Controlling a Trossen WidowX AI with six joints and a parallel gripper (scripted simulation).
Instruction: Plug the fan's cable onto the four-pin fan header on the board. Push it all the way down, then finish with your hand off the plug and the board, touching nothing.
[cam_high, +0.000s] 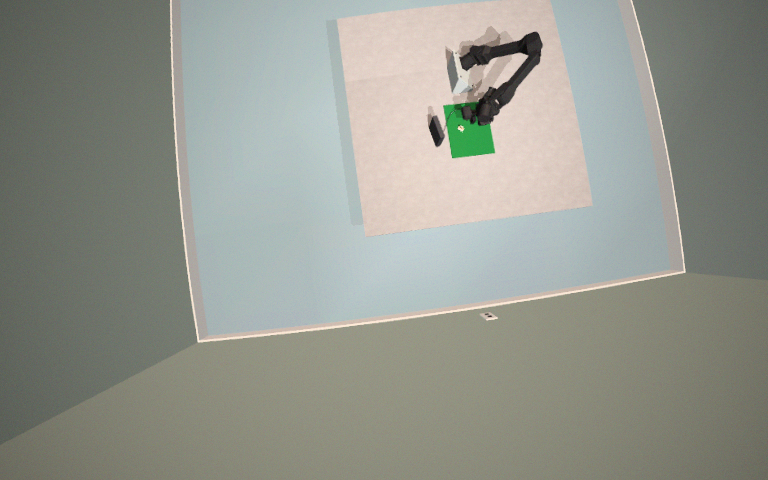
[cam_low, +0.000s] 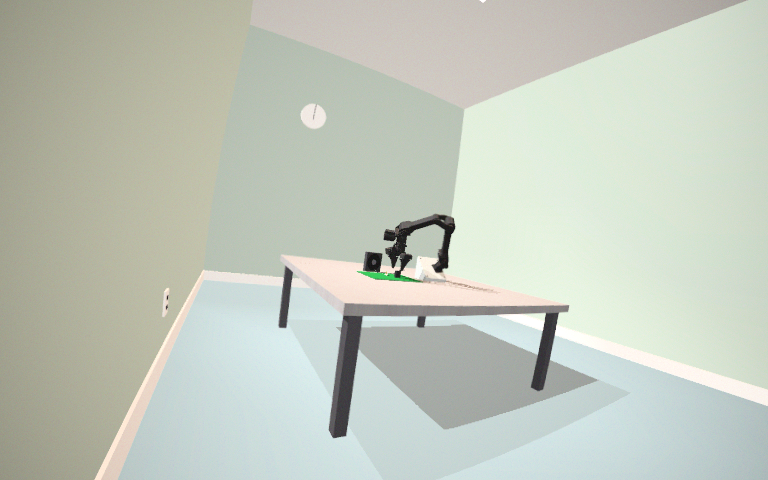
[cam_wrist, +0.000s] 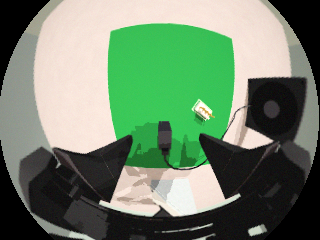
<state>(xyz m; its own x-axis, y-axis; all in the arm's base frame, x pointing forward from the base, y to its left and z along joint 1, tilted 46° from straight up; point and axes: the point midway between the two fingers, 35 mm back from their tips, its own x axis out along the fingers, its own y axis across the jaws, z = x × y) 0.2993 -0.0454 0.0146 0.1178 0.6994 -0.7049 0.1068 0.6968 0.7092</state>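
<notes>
My gripper tip is now 3 cm above the dark plug and 1 cm past it. Round my gripper tip: black fan 21 cm to the right, 2 cm ahead, 1 cm above; then green board 6 cm below, 3 cm ahead, 2 cm to the right; then pale fan header 7 cm to the right, 5 cm below, 2 cm ahead.
</notes>
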